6 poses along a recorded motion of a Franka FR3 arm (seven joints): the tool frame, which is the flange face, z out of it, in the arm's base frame.
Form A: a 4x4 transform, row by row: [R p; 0 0 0 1], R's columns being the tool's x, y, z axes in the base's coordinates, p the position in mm. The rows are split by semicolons.
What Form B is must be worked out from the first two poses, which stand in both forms.
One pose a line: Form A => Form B
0.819 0.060 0.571 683; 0.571 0.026 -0.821 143; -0.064 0.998 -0.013 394; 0 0 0 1 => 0.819 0.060 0.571 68.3; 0.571 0.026 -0.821 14.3; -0.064 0.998 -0.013 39.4; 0 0 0 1
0.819 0.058 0.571 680; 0.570 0.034 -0.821 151; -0.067 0.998 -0.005 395; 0 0 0 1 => 0.819 0.058 0.571 68.0; 0.570 0.034 -0.821 15.1; -0.067 0.998 -0.005 39.5; 0 0 0 1
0.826 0.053 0.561 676; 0.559 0.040 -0.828 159; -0.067 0.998 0.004 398; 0 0 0 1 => 0.826 0.053 0.561 67.6; 0.559 0.040 -0.828 15.9; -0.067 0.998 0.004 39.8; 0 0 0 1
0.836 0.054 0.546 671; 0.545 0.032 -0.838 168; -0.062 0.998 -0.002 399; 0 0 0 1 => 0.836 0.054 0.546 67.1; 0.545 0.032 -0.838 16.8; -0.062 0.998 -0.002 39.9; 0 0 0 1
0.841 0.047 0.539 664; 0.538 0.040 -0.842 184; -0.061 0.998 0.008 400; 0 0 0 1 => 0.841 0.047 0.539 66.4; 0.538 0.040 -0.842 18.4; -0.061 0.998 0.008 40.0; 0 0 0 1
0.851 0.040 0.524 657; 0.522 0.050 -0.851 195; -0.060 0.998 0.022 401; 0 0 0 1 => 0.851 0.040 0.524 65.7; 0.522 0.050 -0.851 19.5; -0.060 0.998 0.022 40.1; 0 0 0 1
